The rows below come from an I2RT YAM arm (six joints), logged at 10 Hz.
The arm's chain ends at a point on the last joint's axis. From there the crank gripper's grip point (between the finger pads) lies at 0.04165 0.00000 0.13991 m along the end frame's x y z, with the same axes.
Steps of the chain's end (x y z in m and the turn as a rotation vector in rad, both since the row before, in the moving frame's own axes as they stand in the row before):
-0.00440 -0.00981 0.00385 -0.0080 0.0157 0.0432
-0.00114 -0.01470 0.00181 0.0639 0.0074 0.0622
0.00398 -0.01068 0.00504 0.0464 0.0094 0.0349
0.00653 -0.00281 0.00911 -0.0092 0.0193 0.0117
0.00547 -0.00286 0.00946 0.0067 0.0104 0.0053
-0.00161 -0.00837 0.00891 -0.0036 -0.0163 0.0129
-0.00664 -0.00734 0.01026 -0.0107 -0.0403 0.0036
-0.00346 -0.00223 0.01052 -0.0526 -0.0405 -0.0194
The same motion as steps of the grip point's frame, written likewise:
-0.00227 -0.00685 0.00317 -0.0080 0.0157 0.0432
0.00009 -0.02100 0.00130 0.0639 0.0074 0.0622
0.00538 -0.01568 0.00453 0.0464 0.0094 0.0349
0.00921 -0.00102 0.00827 -0.0092 0.0193 0.0117
0.00692 -0.00357 0.00902 0.0067 0.0104 0.0053
-0.00390 -0.00734 0.00957 -0.0036 -0.0163 0.0129
-0.01231 -0.00569 0.01182 -0.0107 -0.0403 0.0036
-0.00909 0.00442 0.01192 -0.0526 -0.0405 -0.0194

